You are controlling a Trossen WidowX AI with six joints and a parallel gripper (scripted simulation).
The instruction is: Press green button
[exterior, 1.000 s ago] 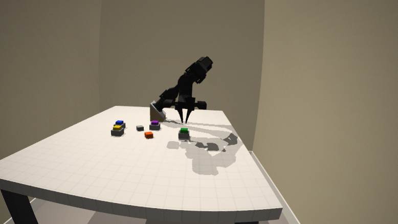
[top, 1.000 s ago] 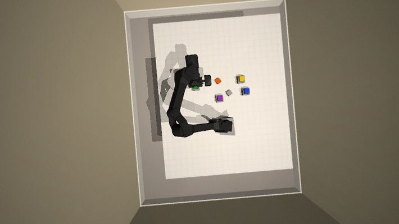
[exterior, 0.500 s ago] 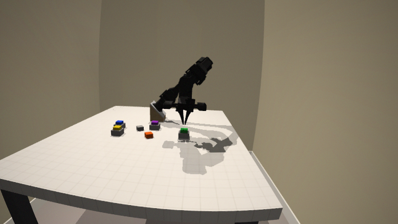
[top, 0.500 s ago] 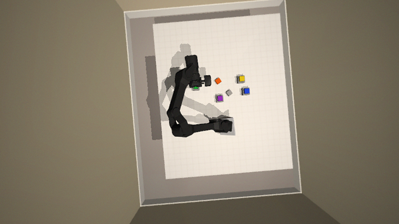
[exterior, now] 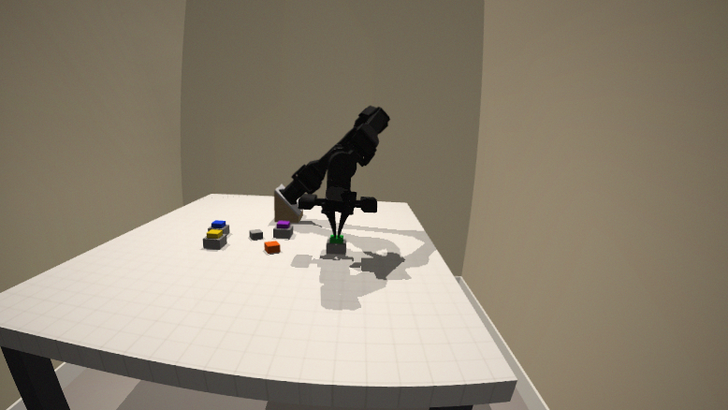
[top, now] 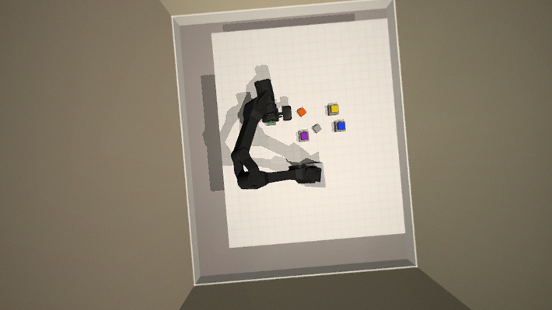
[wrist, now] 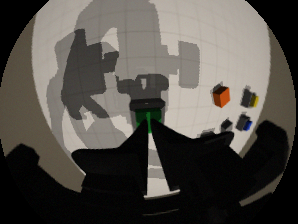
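Now: the green button 10 mm below my gripper tip. Also, from my gripper tip: grey block 40 mm behind, 240 mm to the right, 30 mm below; then orange block 40 mm ahead, 150 mm to the right, 30 mm below; then purple button 80 mm behind, 170 mm to the right, 10 mm below.
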